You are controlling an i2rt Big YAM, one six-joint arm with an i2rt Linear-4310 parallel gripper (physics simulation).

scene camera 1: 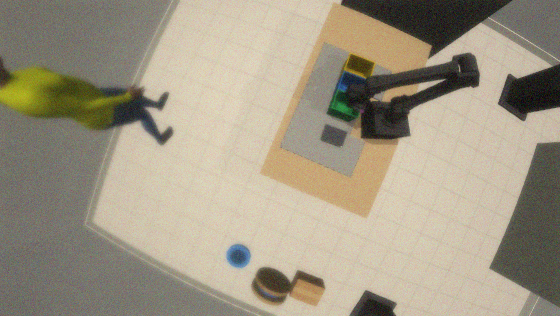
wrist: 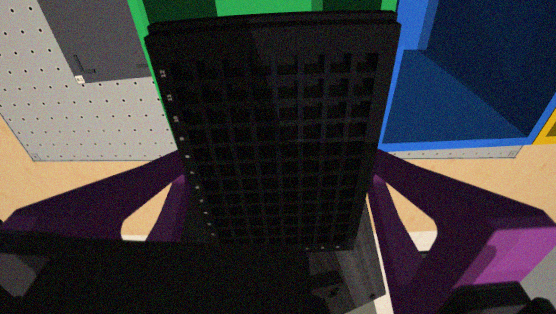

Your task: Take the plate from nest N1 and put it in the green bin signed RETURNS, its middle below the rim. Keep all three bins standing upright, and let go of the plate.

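The plate is black, with a grid of square wells and row numbers along its left edge. My gripper is shut on it, with one purple finger against each long side. The plate hides much of the green bin in the wrist view and appears to be above its near part; its height over the rim is hard to judge. The blue bin and the yellow bin stand upright in a row with the green one. The RETURNS sign is not readable.
A dark grey pad lies on the perforated grey board beside the green bin. The arm's base stands at the board's right edge. A person in yellow is at the far left, away from the table.
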